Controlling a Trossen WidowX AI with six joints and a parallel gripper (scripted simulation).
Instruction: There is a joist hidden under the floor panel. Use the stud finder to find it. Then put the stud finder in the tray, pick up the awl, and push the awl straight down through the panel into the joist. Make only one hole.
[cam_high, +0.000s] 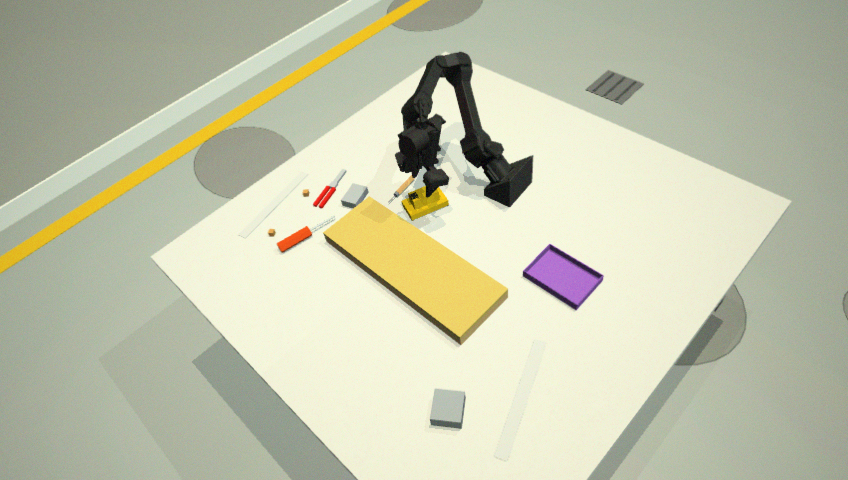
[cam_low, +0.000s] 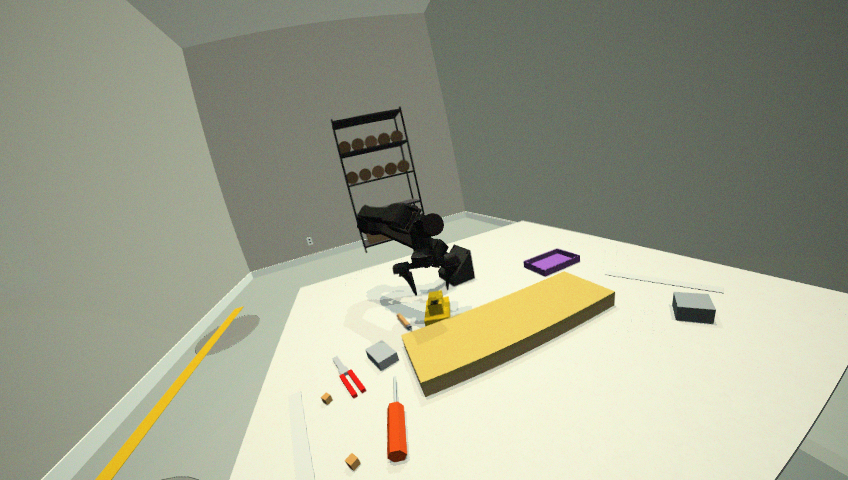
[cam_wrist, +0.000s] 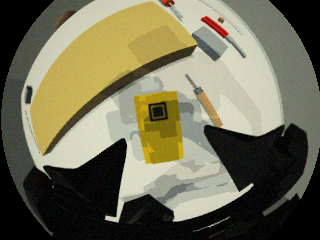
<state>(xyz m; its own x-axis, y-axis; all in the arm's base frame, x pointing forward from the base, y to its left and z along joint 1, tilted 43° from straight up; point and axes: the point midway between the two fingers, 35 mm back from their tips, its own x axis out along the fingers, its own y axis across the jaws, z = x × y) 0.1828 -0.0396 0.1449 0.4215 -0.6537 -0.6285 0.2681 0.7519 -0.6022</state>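
My gripper tip is 10 mm short of the yellow stud finder and 30 mm above it. Also, from my gripper tip: awl: 20 mm ahead, 90 mm to the right, 70 mm below; grey block: 380 mm ahead, 520 mm to the left, 60 mm below; purple tray: 70 mm behind, 460 mm to the left, 60 mm below.
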